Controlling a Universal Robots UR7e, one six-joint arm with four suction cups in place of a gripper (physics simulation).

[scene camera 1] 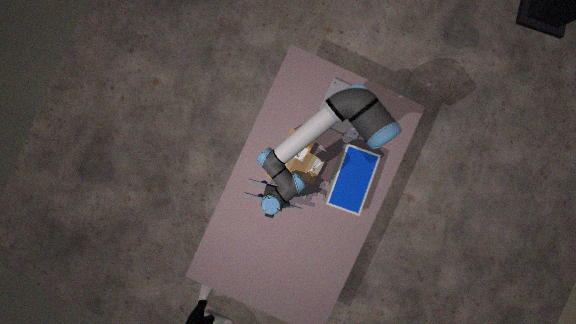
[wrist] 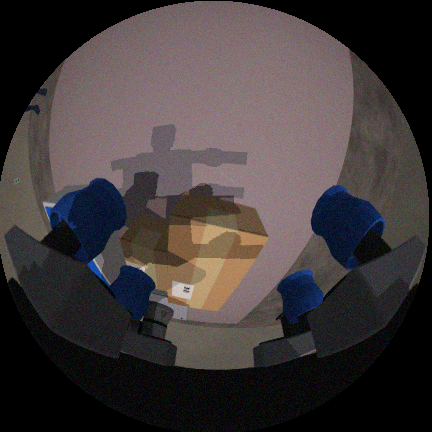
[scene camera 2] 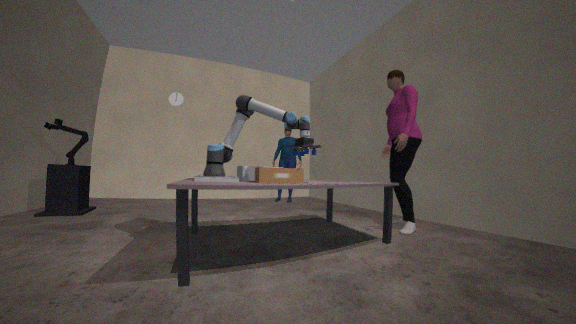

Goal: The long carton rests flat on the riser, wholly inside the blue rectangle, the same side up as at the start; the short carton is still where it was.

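Frame: origin at the arm's base, x ahead, y left, z up, level; metres.
Where they show: hand, tool point: (wrist: 218,258) (scene camera 2: 304,154); arm's base, link origin: (wrist: 158,307) (scene camera 2: 214,176).
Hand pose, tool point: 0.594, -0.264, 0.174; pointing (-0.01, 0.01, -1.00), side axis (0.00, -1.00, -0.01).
Things, the pixels of their top centre, and the offset from my tool point, as dx, dy, dz. Level surfaces: height alone.
- long orange carton, top centre: (wrist: 201,283) (scene camera 1: 290,158) (scene camera 2: 279,168) -0.200, +0.028, -0.106
- short carton, top centre: (wrist: 145,269) (scene camera 1: 310,168) -0.174, +0.153, -0.106
- pale riser, top centre: (wrist: 78,258) (scene camera 1: 353,179) (scene camera 2: 259,166) -0.178, +0.398, -0.087
- pink table, surface height: dz -0.207
The long orange carton (scene camera 1: 293,133) (scene camera 2: 280,175) (wrist: 215,255) lies flat on the table, partly hidden under the forearm in scene camera 1. The short carton (scene camera 1: 311,175) (wrist: 145,242) lies flat beside it, on the riser's side. The pale riser (scene camera 1: 343,209) (scene camera 2: 246,173) stands apart from both cartons, and its blue rectangle (scene camera 1: 353,181) (wrist: 100,272) holds no carton. My suction gripper (scene camera 1: 272,196) (scene camera 2: 306,151) (wrist: 217,258) is open, its four blue cups in the air above the table, higher than the cartons and past their ends away from the base. No carton hangs from the cups.
The base plate (scene camera 1: 334,90) (scene camera 2: 215,178) is at one end of the pink table (scene camera 1: 270,260) (scene camera 2: 350,184). A person in pink (scene camera 2: 404,112) stands beyond the table's other end. A person in blue (scene camera 2: 287,150) stands behind it. A dark pedestal (scene camera 1: 542,17) (scene camera 2: 67,189) stands off the table.
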